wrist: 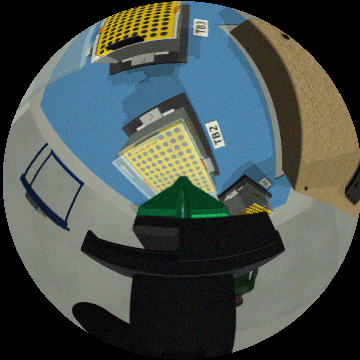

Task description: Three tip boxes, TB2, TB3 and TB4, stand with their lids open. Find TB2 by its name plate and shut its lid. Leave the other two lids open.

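Box TB2 stands in the middle of the wrist view, beside its white name plate. Its clear lid lies over the yellow tip rack, which looks pale through it; whether the lid is fully down I cannot tell. My gripper is shut and empty, its green fingertips together over the near part of TB2; touching or above it is unclear. Box TB3 is at the top, its clear lid open to the left. Box TB4 is at lower right, partly hidden by the gripper; its lid cannot be made out.
The boxes stand on a blue surface with a pale rim. A tan wooden block or panel with a dark side is at the right. A dark blue frame is beyond the rim at the left. Part of a green figure shows below right.
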